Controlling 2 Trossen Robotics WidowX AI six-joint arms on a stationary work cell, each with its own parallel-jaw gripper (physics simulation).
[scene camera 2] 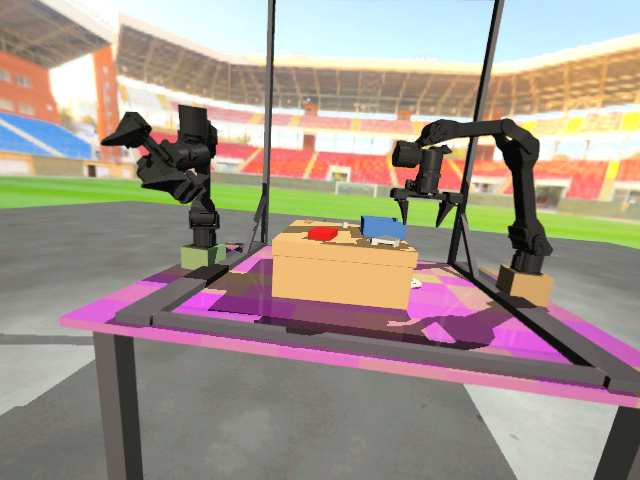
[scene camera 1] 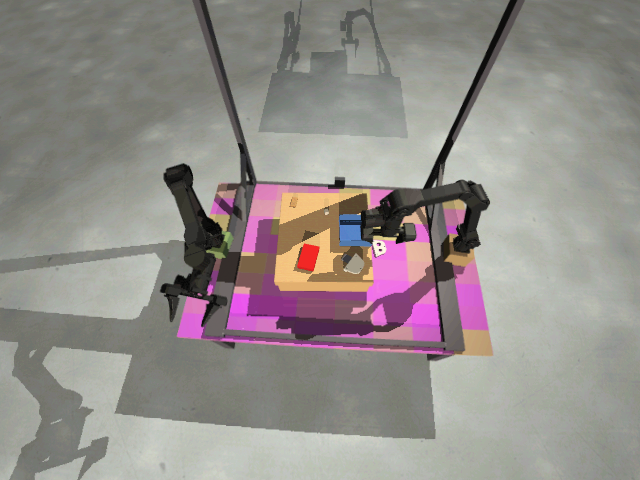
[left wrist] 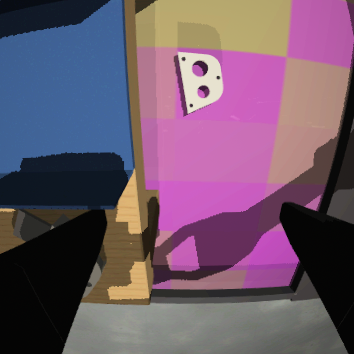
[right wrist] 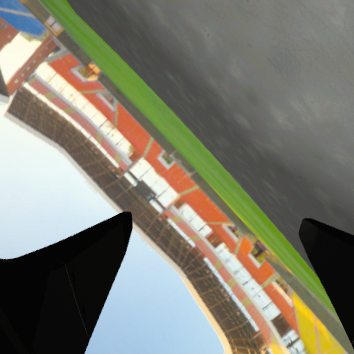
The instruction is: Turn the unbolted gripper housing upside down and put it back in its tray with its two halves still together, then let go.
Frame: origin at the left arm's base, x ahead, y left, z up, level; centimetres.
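Seen in the pictures: left gripper, fingertip midpoint: (scene camera 2: 420, 225) (scene camera 1: 383, 242) (left wrist: 194, 213); right gripper, fingertip midpoint: (scene camera 2: 121, 164) (scene camera 1: 187, 324) (right wrist: 217, 223); left arm's base, link origin: (scene camera 2: 525, 270) (scene camera 1: 461, 245); right arm's base, link origin: (scene camera 2: 204, 245) (scene camera 1: 215, 240).
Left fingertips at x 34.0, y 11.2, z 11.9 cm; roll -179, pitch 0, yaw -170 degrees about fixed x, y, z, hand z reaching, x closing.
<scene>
Pixels of each thing's middle, then the offset from my left fingertips to it.
- off-white housing, body centre: (left wrist: 69, 265) (scene camera 2: 387, 241) (scene camera 1: 355, 265) dx +8.8, dy +9.1, dz -3.9 cm
- blue tray, body centre: (left wrist: 10, 93) (scene camera 2: 381, 227) (scene camera 1: 355, 230) dx +10.8, dy -4.5, dz -2.1 cm
- small grey piece, body centre: (left wrist: 31, 229) (scene camera 1: 346, 258) dx +12.4, dy +6.5, dz -4.6 cm
- wooden box, body centre: (scene camera 2: 340, 256) (scene camera 1: 324, 243) dx +22.6, dy -2.5, dz -12.8 cm
- red block, body centre: (scene camera 2: 323, 233) (scene camera 1: 308, 257) dx +26.4, dy +8.9, dz -3.8 cm
- white plate with two large holes, body centre: (left wrist: 201, 80) (scene camera 2: 412, 283) (scene camera 1: 379, 247) dx -1.3, dy -8.6, dz -20.3 cm
The off-white housing (scene camera 1: 354, 264) (scene camera 2: 386, 241) (left wrist: 94, 276) lies outside the blue tray (scene camera 1: 353, 242) (scene camera 2: 379, 227) (left wrist: 60, 100), near the wooden box's front right corner. A small grey piece (scene camera 1: 345, 256) (left wrist: 29, 227) shows beside it. The shade hides whether its halves are together. My left gripper (scene camera 2: 421, 223) (left wrist: 194, 213) is open and empty, pointing down beyond the box's right edge, above and beside the tray. Its left finger partly covers the housing in the left wrist view. My right gripper (scene camera 1: 188, 322) (scene camera 2: 123, 163) (right wrist: 217, 223) is open and empty, far left of the box.
The wooden box (scene camera 1: 289, 271) (scene camera 2: 341, 279) carries the tray. A red block (scene camera 1: 308, 257) (scene camera 2: 322, 233) lies left of the housing. A white plate with two large holes (scene camera 1: 379, 248) (left wrist: 212, 82) lies on the table right of the box. Dark frame posts (scene camera 1: 467, 93) (scene camera 2: 269, 103) stand behind.
</scene>
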